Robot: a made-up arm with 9 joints. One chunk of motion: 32 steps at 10 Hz.
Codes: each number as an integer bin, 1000 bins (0 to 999) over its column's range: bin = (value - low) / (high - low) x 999, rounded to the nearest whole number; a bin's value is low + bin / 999 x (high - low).
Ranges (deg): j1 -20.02..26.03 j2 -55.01..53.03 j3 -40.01..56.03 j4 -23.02..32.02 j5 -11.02..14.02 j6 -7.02..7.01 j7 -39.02..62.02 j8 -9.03..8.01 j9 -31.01..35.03
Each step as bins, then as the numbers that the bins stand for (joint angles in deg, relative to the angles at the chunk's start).
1 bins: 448 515 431 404 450 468 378 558 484
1 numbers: 0.63 0.69 1.42 -0.76 0.26 -0.45 -0.79 0.49 0.99
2 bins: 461 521 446 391 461 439 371 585 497
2 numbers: 1.23 1.34 2.87 -1.48 0.53 -0.85 -1.50 0.95 1.84
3 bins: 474 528 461 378 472 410 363 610 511
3 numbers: 1.83 2.09 4.31 -2.19 0.81 -1.26 -2.31 1.37 2.77
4 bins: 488 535 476 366 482 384 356 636 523
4 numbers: 2.47 2.85 5.75 -2.86 1.06 -1.63 -3.01 1.82 3.56
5 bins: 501 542 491 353 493 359 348 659 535
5 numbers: 3.07 3.61 7.19 -3.57 1.34 -1.98 -3.82 2.21 4.36
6 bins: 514 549 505 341 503 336 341 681 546
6 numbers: 3.67 4.36 8.54 -4.23 1.59 -2.30 -4.53 2.59 5.08
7 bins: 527 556 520 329 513 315 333 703 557
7 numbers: 4.27 5.12 9.98 -4.89 1.84 -2.60 -5.34 2.96 5.81
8 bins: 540 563 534 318 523 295 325 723 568
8 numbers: 4.87 5.88 11.33 -5.50 2.09 -2.88 -6.15 3.30 6.54
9 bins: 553 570 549 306 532 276 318 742 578
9 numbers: 5.47 6.63 12.77 -6.16 2.31 -3.14 -6.86 3.63 7.20
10 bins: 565 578 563 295 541 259 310 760 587
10 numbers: 6.02 7.50 14.11 -6.77 2.54 -3.38 -7.67 3.93 7.79
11 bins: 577 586 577 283 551 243 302 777 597
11 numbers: 6.58 8.36 15.46 -7.43 2.79 -3.61 -8.48 4.22 8.46
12 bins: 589 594 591 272 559 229 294 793 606
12 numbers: 7.13 9.23 16.81 -8.03 2.99 -3.80 -9.28 4.50 9.05
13 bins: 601 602 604 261 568 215 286 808 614
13 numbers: 7.68 10.10 18.06 -8.64 3.22 -4.00 -10.09 4.75 9.58
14 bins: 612 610 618 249 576 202 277 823 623
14 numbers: 8.19 10.96 19.40 -9.30 3.42 -4.18 -11.00 5.01 10.17
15 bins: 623 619 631 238 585 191 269 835 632
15 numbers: 8.70 11.93 20.65 -9.91 3.64 -4.34 -11.81 5.21 10.77
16 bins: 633 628 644 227 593 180 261 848 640
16 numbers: 9.16 12.91 21.90 -10.51 3.84 -4.49 -12.62 5.43 11.30
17 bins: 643 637 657 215 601 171 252 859 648
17 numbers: 9.62 13.88 23.15 -11.17 4.04 -4.62 -13.53 5.62 11.83
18 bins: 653 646 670 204 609 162 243 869 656
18 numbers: 10.08 14.85 24.40 -11.78 4.24 -4.74 -14.44 5.79 12.36
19 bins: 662 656 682 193 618 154 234 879 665
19 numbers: 10.50 15.94 25.55 -12.39 4.47 -4.86 -15.35 5.96 12.95
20 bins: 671 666 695 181 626 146 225 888 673
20 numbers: 10.91 17.02 26.80 -13.05 4.67 -4.97 -16.26 6.12 13.48
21 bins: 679 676 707 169 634 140 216 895 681
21 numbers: 11.28 18.10 27.96 -13.71 4.87 -5.05 -17.17 6.24 14.01
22 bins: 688 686 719 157 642 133 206 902 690
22 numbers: 11.69 19.18 29.11 -14.37 5.07 -5.15 -18.18 6.36 14.60
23 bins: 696 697 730 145 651 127 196 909 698
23 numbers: 12.06 20.37 30.17 -15.03 5.30 -5.24 -19.20 6.47 15.13
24 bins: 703 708 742 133 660 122 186 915 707
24 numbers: 12.39 21.56 31.32 -15.69 5.52 -5.31 -20.21 6.58 15.73
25 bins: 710 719 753 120 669 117 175 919 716
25 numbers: 12.71 22.75 32.38 -16.41 5.75 -5.38 -21.32 6.65 16.32
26 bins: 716 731 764 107 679 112 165 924 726
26 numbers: 12.98 24.05 33.44 -17.12 6.00 -5.45 -22.33 6.73 16.98
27 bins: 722 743 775 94 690 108 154 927 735
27 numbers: 13.26 25.34 34.50 -17.84 6.27 -5.50 -23.44 6.78 17.58
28 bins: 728 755 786 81 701 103 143 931 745
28 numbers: 13.54 26.64 35.55 -18.56 6.55 -5.57 -24.56 6.85 18.24
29 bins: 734 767 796 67 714 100 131 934 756
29 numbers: 13.81 27.94 36.51 -19.33 6.88 -5.62 -25.77 6.90 18.97
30 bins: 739 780 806 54 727 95 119 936 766
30 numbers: 14.05 29.35 37.48 -20.04 7.20 -5.69 -26.98 6.94 19.63
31 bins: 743 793 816 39 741 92 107 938 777
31 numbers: 14.23 30.75 38.44 -20.87 7.55 -5.73 -28.20 6.97 20.35
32 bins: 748 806 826 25 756 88 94 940 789
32 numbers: 14.46 32.16 39.40 -21.64 7.93 -5.78 -29.51 7.00 21.15
